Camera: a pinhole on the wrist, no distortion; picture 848 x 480 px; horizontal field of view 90.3 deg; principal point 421.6 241.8 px. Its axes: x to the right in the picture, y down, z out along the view. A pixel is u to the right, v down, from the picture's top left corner.
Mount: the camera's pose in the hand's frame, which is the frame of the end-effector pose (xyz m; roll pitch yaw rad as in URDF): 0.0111 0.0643 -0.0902 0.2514 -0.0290 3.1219
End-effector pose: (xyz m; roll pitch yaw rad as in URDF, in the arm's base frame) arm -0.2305 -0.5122 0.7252 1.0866 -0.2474 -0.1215
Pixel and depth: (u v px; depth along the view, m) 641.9 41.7 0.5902
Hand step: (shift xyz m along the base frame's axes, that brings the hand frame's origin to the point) -0.4340 -0.0931 0.5414
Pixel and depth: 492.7 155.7 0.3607
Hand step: -0.1249 -0.0948 0.2946
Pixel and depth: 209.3 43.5 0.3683
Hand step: 0.1039 -0.0571 0.4243
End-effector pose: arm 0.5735 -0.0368 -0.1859 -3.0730 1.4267 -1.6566
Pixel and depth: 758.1 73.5 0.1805
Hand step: -0.1672 0.1151 0.1128
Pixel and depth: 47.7 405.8 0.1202
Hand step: -0.0424 0.0238 -0.1252
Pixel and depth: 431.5 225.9 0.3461
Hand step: -0.1243 0.2594 -0.0507
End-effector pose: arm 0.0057 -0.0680 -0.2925 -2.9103 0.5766 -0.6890
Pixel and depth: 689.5 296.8 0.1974
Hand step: -0.1641 0.0536 -0.0491
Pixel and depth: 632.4 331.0 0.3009
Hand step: -0.2000 0.1292 -0.1251
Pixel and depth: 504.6 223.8 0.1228
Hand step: -0.0850 -0.0482 -0.0373
